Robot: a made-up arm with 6 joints. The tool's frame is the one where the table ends. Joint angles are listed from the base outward.
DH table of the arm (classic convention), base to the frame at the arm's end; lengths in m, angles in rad. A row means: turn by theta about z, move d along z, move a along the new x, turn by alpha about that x. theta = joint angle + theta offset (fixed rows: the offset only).
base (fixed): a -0.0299, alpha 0, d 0, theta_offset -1.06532
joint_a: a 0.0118, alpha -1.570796, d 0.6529, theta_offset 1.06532
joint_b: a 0.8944, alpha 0, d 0, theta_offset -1.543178
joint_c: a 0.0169, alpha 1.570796, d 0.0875, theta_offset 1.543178
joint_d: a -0.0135, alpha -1.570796, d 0.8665, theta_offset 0
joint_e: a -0.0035, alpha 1.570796, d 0.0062, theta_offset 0
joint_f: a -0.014, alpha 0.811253, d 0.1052, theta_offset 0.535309
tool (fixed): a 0, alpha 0, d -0.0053, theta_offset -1.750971
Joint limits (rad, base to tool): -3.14..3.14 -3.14..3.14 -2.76..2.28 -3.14..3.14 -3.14..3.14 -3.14..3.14
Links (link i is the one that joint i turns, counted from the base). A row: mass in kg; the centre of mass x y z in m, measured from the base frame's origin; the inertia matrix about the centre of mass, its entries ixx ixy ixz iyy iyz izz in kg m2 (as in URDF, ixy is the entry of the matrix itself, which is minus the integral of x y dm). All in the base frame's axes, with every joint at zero. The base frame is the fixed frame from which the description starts. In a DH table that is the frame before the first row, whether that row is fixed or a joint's. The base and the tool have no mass.
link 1: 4.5; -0.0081 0.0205 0.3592; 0.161 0 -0.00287 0.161 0 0.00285
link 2: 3.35; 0.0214 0.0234 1.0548; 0.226 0 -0.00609 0.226 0 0.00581
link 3: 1.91; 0.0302 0.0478 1.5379; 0.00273 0.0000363 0 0.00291 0 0.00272
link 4: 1.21; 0.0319 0.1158 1.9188; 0.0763 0 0.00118 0.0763 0 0.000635
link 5: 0.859; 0.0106 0.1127 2.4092; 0.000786 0 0 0.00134 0 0.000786
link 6: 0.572; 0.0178 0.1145 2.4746; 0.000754 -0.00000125 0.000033 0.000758 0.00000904 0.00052
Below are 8 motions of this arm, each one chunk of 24 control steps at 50 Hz.
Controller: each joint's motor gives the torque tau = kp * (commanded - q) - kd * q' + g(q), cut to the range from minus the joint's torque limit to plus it. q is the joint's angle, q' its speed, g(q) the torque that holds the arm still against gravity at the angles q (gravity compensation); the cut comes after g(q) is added. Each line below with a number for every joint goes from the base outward.
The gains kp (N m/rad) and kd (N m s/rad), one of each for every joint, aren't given. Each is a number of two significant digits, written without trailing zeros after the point. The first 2 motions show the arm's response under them.
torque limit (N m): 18 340 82 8.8 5.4 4.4
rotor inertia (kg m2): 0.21 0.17 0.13 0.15 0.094 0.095
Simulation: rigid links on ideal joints. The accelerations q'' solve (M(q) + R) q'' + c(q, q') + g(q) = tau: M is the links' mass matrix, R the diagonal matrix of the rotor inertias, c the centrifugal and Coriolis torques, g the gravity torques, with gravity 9.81 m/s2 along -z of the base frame. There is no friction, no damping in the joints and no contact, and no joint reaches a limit. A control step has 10 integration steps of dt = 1/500 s. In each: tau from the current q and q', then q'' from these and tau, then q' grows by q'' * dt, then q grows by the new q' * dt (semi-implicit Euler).
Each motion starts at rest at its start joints. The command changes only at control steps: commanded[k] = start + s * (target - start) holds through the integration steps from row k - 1 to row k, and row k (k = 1, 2, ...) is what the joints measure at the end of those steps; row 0 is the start. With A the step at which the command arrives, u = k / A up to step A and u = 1 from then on. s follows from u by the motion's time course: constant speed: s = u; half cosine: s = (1 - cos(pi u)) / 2; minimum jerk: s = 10 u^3 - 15 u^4 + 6 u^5; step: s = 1 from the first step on.
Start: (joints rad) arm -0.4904 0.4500 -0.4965 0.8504 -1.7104 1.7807
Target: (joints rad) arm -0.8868 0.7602 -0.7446 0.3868 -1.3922 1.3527
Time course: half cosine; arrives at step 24
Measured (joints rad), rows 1 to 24:
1: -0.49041 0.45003 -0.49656 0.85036 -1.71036 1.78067
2: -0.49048 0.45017 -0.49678 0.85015 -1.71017 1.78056
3: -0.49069 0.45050 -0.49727 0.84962 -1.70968 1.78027
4: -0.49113 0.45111 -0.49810 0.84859 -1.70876 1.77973
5: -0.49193 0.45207 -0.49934 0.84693 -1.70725 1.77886
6: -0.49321 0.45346 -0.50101 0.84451 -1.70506 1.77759
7: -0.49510 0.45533 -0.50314 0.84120 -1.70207 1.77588
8: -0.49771 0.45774 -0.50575 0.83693 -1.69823 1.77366
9: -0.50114 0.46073 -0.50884 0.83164 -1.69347 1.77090
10: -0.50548 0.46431 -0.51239 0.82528 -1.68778 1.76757
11: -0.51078 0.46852 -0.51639 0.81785 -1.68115 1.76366
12: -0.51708 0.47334 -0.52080 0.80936 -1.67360 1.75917
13: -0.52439 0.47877 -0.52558 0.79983 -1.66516 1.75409
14: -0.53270 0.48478 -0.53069 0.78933 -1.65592 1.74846
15: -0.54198 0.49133 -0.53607 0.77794 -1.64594 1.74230
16: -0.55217 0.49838 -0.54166 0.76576 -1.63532 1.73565
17: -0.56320 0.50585 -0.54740 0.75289 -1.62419 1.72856
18: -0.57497 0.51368 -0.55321 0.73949 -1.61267 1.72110
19: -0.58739 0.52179 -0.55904 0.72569 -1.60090 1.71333
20: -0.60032 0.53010 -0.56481 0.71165 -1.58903 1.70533
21: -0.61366 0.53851 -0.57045 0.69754 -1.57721 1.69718
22: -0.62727 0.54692 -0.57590 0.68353 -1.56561 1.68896
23: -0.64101 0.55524 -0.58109 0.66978 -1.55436 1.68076
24: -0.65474 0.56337 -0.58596 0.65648 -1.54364 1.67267
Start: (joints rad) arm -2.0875 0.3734 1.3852 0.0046 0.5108 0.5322
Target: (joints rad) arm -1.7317 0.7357 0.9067 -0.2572 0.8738 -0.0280
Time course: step
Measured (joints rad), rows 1 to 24:
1: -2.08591 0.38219 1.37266 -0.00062 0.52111 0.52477
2: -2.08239 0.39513 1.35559 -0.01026 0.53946 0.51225
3: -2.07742 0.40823 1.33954 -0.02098 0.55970 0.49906
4: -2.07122 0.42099 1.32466 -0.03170 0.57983 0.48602
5: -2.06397 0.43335 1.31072 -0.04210 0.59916 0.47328
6: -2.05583 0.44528 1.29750 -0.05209 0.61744 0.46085
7: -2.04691 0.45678 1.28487 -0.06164 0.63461 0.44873
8: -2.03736 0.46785 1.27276 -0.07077 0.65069 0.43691
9: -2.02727 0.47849 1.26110 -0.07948 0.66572 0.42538
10: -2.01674 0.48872 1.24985 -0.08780 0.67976 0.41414
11: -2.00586 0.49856 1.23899 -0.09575 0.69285 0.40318
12: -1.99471 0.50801 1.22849 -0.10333 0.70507 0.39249
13: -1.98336 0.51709 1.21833 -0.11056 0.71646 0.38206
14: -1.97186 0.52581 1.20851 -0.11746 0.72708 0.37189
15: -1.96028 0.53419 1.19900 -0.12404 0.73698 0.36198
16: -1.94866 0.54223 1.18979 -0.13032 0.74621 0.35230
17: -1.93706 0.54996 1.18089 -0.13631 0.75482 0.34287
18: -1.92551 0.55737 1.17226 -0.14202 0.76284 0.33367
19: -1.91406 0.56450 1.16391 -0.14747 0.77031 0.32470
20: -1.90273 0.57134 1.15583 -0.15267 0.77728 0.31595
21: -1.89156 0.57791 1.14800 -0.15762 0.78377 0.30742
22: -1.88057 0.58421 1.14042 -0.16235 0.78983 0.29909
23: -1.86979 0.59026 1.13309 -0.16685 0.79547 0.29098
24: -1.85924 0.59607 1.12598 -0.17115 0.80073 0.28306
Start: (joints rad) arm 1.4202 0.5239 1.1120 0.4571 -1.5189 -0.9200
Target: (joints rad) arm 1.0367 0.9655 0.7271 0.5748 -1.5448 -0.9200
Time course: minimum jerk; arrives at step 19
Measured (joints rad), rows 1 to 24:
1: 1.42020 0.52391 1.11198 0.45710 -1.51890 -0.92000
2: 1.42019 0.52402 1.11183 0.45713 -1.51893 -0.92000
3: 1.42016 0.52439 1.11134 0.45721 -1.51900 -0.92000
4: 1.42007 0.52522 1.11028 0.45740 -1.51915 -0.92000
5: 1.41986 0.52676 1.10844 0.45777 -1.51941 -0.92001
6: 1.41944 0.52924 1.10560 0.45837 -1.51978 -0.92002
7: 1.41873 0.53287 1.10165 0.45927 -1.52030 -0.92003
8: 1.41762 0.53779 1.09650 0.46052 -1.52096 -0.92005
9: 1.41599 0.54410 1.09015 0.46213 -1.52174 -0.92007
10: 1.41374 0.55182 1.08266 0.46414 -1.52265 -0.92010
11: 1.41078 0.56092 1.07415 0.46654 -1.52366 -0.92013
12: 1.40705 0.57126 1.06480 0.46930 -1.52475 -0.92016
13: 1.40248 0.58267 1.05483 0.47238 -1.52588 -0.92019
14: 1.39707 0.59492 1.04451 0.47572 -1.52702 -0.92022
15: 1.39082 0.60774 1.03408 0.47926 -1.52814 -0.92025
16: 1.38376 0.62085 1.02380 0.48293 -1.52921 -0.92028
17: 1.37595 0.63398 1.01389 0.48663 -1.53022 -0.92030
18: 1.36745 0.64690 1.00448 0.49032 -1.53115 -0.92032
19: 1.35836 0.65946 0.99562 0.49394 -1.53200 -0.92034
20: 1.34873 0.67159 0.98725 0.49745 -1.53279 -0.92035
21: 1.33866 0.68329 0.97927 0.50086 -1.53351 -0.92035
22: 1.32820 0.69454 0.97161 0.50415 -1.53418 -0.92036
23: 1.31742 0.70537 0.96425 0.50731 -1.53481 -0.92036
24: 1.30639 0.71578 0.95714 0.51036 -1.53538 -0.92036

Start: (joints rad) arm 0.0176 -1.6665 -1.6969 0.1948 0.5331 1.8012
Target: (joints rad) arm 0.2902 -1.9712 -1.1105 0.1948 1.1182 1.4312
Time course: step
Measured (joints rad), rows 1 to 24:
1: 0.01828 -1.67416 -1.68677 0.19476 0.54445 1.79607
2: 0.02018 -1.68555 -1.67083 0.19469 0.57157 1.78777
3: 0.02321 -1.69692 -1.65396 0.19461 0.60399 1.77908
4: 0.02728 -1.70784 -1.63705 0.19454 0.63696 1.77050
5: 0.03229 -1.71830 -1.62036 0.19448 0.66878 1.76211
6: 0.03814 -1.72831 -1.60402 0.19444 0.69889 1.75392
7: 0.04475 -1.73791 -1.58811 0.19440 0.72714 1.74594
8: 0.05203 -1.74711 -1.57264 0.19438 0.75355 1.73815
9: 0.05988 -1.75595 -1.55763 0.19436 0.77821 1.73056
10: 0.06822 -1.76443 -1.54307 0.19435 0.80121 1.72315
11: 0.07698 -1.77257 -1.52897 0.19435 0.82266 1.71592
12: 0.08609 -1.78038 -1.51532 0.19435 0.84267 1.70887
13: 0.09546 -1.78788 -1.50209 0.19436 0.86132 1.70199
14: 0.10504 -1.79509 -1.48929 0.19436 0.87871 1.69529
15: 0.11477 -1.80201 -1.47689 0.19438 0.89492 1.68875
16: 0.12459 -1.80865 -1.46489 0.19439 0.91004 1.68236
17: 0.13444 -1.81503 -1.45327 0.19440 0.92413 1.67614
18: 0.14428 -1.82115 -1.44203 0.19442 0.93727 1.67007
19: 0.15405 -1.82703 -1.43115 0.19443 0.94952 1.66415
20: 0.16373 -1.83268 -1.42062 0.19445 0.96093 1.65837
21: 0.17327 -1.83811 -1.41043 0.19447 0.97158 1.65274
22: 0.18263 -1.84332 -1.40057 0.19448 0.98150 1.64724
23: 0.19180 -1.84832 -1.39103 0.19450 0.99075 1.64188
24: 0.20073 -1.85313 -1.38181 0.19452 0.99938 1.63666

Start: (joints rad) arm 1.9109 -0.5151 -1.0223 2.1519 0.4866 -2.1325
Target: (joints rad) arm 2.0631 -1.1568 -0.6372 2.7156 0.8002 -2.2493
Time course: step
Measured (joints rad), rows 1 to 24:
1: 1.91077 -0.52931 -1.00212 2.16312 0.49492 -2.13424
2: 1.91116 -0.55055 -0.97900 2.18506 0.50990 -2.13682
3: 1.91219 -0.57255 -0.96074 2.20937 0.52678 -2.13948
4: 1.91380 -0.59447 -0.94608 2.23339 0.54387 -2.14213
5: 1.91592 -0.61603 -0.93385 2.25641 0.56050 -2.14473
6: 1.91847 -0.63706 -0.92325 2.27831 0.57639 -2.14730
7: 1.92140 -0.65746 -0.91378 2.29911 0.59141 -2.14981
8: 1.92465 -0.67720 -0.90513 2.31888 0.60555 -2.15226
9: 1.92819 -0.69623 -0.89708 2.33767 0.61881 -2.15466
10: 1.93197 -0.71457 -0.88948 2.35555 0.63121 -2.15700
11: 1.93594 -0.73222 -0.88225 2.37256 0.64279 -2.15929
12: 1.94009 -0.74918 -0.87532 2.38876 0.65360 -2.16152
13: 1.94439 -0.76549 -0.86866 2.40419 0.66368 -2.16370
14: 1.94880 -0.78116 -0.86222 2.41889 0.67308 -2.16582
15: 1.95330 -0.79621 -0.85599 2.43289 0.68184 -2.16789
16: 1.95788 -0.81066 -0.84995 2.44622 0.68999 -2.16991
17: 1.96251 -0.82454 -0.84409 2.45893 0.69759 -2.17188
18: 1.96718 -0.83786 -0.83839 2.47103 0.70467 -2.17380
19: 1.97187 -0.85066 -0.83286 2.48256 0.71126 -2.17568
20: 1.97657 -0.86294 -0.82748 2.49354 0.71739 -2.17750
21: 1.98126 -0.87473 -0.82225 2.50401 0.72311 -2.17928
22: 1.98593 -0.88605 -0.81716 2.51398 0.72843 -2.18102
23: 1.99057 -0.89692 -0.81221 2.52348 0.73338 -2.18272
24: 1.99517 -0.90735 -0.80739 2.53253 0.73799 -2.18437

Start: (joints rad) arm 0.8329 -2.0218 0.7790 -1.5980 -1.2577 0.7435
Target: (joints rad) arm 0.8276 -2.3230 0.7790 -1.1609 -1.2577 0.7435
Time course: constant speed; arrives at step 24
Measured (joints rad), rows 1 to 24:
1: 0.83290 -2.02207 0.77936 -1.59766 -1.25766 0.74350
2: 0.83291 -2.02273 0.78002 -1.59669 -1.25759 0.74351
3: 0.83293 -2.02380 0.78086 -1.59501 -1.25752 0.74352
4: 0.83294 -2.02530 0.78177 -1.59260 -1.25744 0.74352
5: 0.83295 -2.02721 0.78270 -1.58947 -1.25737 0.74353
6: 0.83296 -2.02954 0.78362 -1.58565 -1.25730 0.74354
7: 0.83297 -2.03227 0.78450 -1.58114 -1.25724 0.74354
8: 0.83298 -2.03538 0.78534 -1.57598 -1.25718 0.74355
9: 0.83298 -2.03888 0.78611 -1.57021 -1.25713 0.74356
10: 0.83298 -2.04274 0.78683 -1.56383 -1.25708 0.74356
11: 0.83298 -2.04695 0.78749 -1.55689 -1.25704 0.74357
12: 0.83297 -2.05149 0.78809 -1.54941 -1.25700 0.74358
13: 0.83296 -2.05636 0.78863 -1.54141 -1.25696 0.74358
14: 0.83294 -2.06154 0.78911 -1.53291 -1.25693 0.74359
15: 0.83292 -2.06702 0.78955 -1.52395 -1.25690 0.74359
16: 0.83289 -2.07278 0.78993 -1.51455 -1.25687 0.74360
17: 0.83286 -2.07882 0.79027 -1.50471 -1.25685 0.74360
18: 0.83282 -2.08512 0.79056 -1.49448 -1.25683 0.74361
19: 0.83277 -2.09167 0.79081 -1.48386 -1.25680 0.74361
20: 0.83272 -2.09847 0.79102 -1.47287 -1.25678 0.74362
21: 0.83266 -2.10549 0.79119 -1.46153 -1.25677 0.74362
22: 0.83259 -2.11275 0.79133 -1.44986 -1.25675 0.74362
23: 0.83252 -2.12021 0.79143 -1.43787 -1.25673 0.74363
24: 0.83244 -2.12789 0.79151 -1.42559 -1.25671 0.74363

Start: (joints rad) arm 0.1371 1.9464 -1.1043 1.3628 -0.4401 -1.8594
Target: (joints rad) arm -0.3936 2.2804 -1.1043 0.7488 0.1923 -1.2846
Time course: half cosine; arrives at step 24
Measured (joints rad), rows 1 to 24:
1: 0.13710 1.94643 -1.10433 1.36274 -0.44002 -1.85937
2: 0.13707 1.94657 -1.10446 1.36246 -0.43965 -1.85921
3: 0.13700 1.94691 -1.10472 1.36175 -0.43869 -1.85882
4: 0.13684 1.94754 -1.10514 1.36039 -0.43685 -1.85809
5: 0.13655 1.94855 -1.10572 1.35817 -0.43387 -1.85692
6: 0.13608 1.95002 -1.10645 1.35494 -0.42950 -1.85522
7: 0.13535 1.95201 -1.10731 1.35054 -0.42357 -1.85291
8: 0.13431 1.95459 -1.10828 1.34487 -0.41591 -1.84992
9: 0.13289 1.95778 -1.10933 1.33783 -0.40644 -1.84622
10: 0.13101 1.96163 -1.11043 1.32939 -0.39508 -1.84175
11: 0.12861 1.96615 -1.11155 1.31952 -0.38185 -1.83649
12: 0.12561 1.97133 -1.11266 1.30824 -0.36676 -1.83046
13: 0.12195 1.97716 -1.11373 1.29559 -0.34992 -1.82364
14: 0.11758 1.98362 -1.11474 1.28165 -0.33143 -1.81608
15: 0.11243 1.99065 -1.11564 1.26653 -0.31146 -1.80780
16: 0.10647 1.99821 -1.11642 1.25035 -0.29021 -1.79888
17: 0.09967 2.00623 -1.11705 1.23328 -0.26791 -1.78937
18: 0.09200 2.01464 -1.11750 1.21549 -0.24482 -1.77936
19: 0.08344 2.02333 -1.11777 1.19717 -0.22121 -1.76894
20: 0.07401 2.03224 -1.11783 1.17854 -0.19738 -1.75821
21: 0.06372 2.04124 -1.11768 1.15980 -0.17364 -1.74728
22: 0.05261 2.05025 -1.11730 1.14120 -0.15030 -1.73626
23: 0.04071 2.05915 -1.11670 1.12296 -0.12766 -1.72527
24: 0.02808 2.06785 -1.11587 1.10529 -0.10604 -1.71442

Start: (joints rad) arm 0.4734 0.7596 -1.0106 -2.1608 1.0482 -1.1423
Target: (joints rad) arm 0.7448 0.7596 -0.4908 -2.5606 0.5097 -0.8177
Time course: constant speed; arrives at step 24
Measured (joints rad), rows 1 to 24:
1: 0.47346 0.75955 -1.01033 -2.16115 1.04763 -1.14211
2: 0.47369 0.75944 -1.00960 -2.16213 1.04597 -1.14161
3: 0.47416 0.75932 -1.00832 -2.16381 1.04307 -1.14079
4: 0.47494 0.75918 -1.00645 -2.16619 1.03891 -1.13966
5: 0.47607 0.75903 -1.00397 -2.16925 1.03355 -1.13822
6: 0.47760 0.75890 -1.00088 -2.17295 1.02706 -1.13648
7: 0.47956 0.75876 -0.99719 -2.17726 1.01949 -1.13445
8: 0.48195 0.75864 -0.99291 -2.18216 1.01093 -1.13213
9: 0.48480 0.75852 -0.98805 -2.18762 1.00143 -1.12954
10: 0.48811 0.75842 -0.98263 -2.19360 0.99105 -1.12668
11: 0.49188 0.75832 -0.97666 -2.20010 0.97986 -1.12355
12: 0.49610 0.75823 -0.97017 -2.20707 0.96791 -1.12017
13: 0.50076 0.75815 -0.96317 -2.21451 0.95525 -1.11653
14: 0.50587 0.75807 -0.95568 -2.22238 0.94193 -1.11265
15: 0.51139 0.75800 -0.94771 -2.23067 0.92800 -1.10853
16: 0.51732 0.75794 -0.93929 -2.23935 0.91349 -1.10418
17: 0.52364 0.75789 -0.93041 -2.24841 0.89844 -1.09961
18: 0.53033 0.75784 -0.92111 -2.25784 0.88289 -1.09481
19: 0.53737 0.75780 -0.91139 -2.26760 0.86687 -1.08979
20: 0.54474 0.75776 -0.90127 -2.27769 0.85042 -1.08457
21: 0.55242 0.75773 -0.89076 -2.28810 0.83356 -1.07913
22: 0.56039 0.75770 -0.87988 -2.29880 0.81633 -1.07350
23: 0.56864 0.75768 -0.86863 -2.30978 0.79874 -1.06768
24: 0.57714 0.75766 -0.85703 -2.32103 0.78082 -1.06166

